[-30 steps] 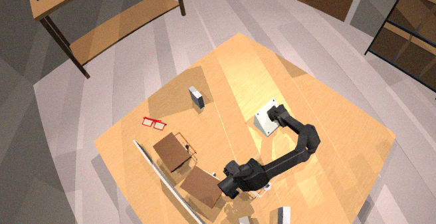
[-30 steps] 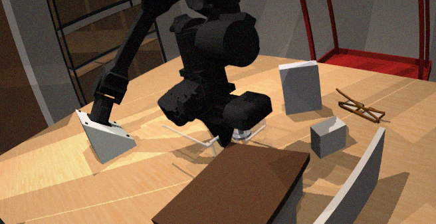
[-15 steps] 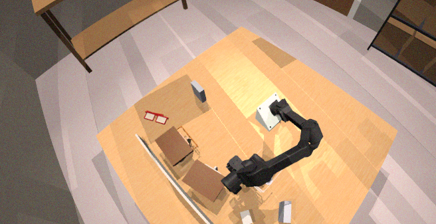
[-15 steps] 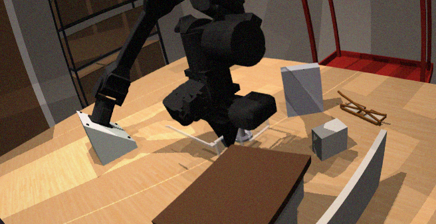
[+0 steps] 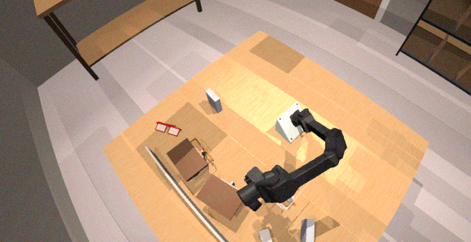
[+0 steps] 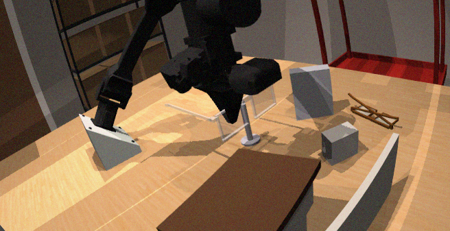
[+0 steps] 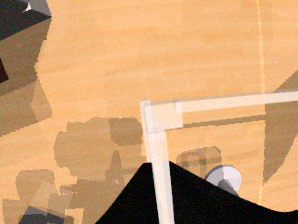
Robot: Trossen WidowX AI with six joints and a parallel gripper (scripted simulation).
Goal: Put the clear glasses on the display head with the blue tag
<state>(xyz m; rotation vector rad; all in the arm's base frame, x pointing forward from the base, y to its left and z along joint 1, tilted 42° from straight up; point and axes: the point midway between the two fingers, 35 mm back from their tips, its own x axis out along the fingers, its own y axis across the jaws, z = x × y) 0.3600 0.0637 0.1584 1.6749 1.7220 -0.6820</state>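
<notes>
Right now the grey post is 8 cm behind my gripper tip, 8 cm to the left of it and 9 cm below it. From my gripper tip the other things lie so: long grey bar (27 cm ahead, 21 cm to the right, 6 cm below); grey cube (12 cm ahead, 13 cm to the left, 8 cm below).
</notes>
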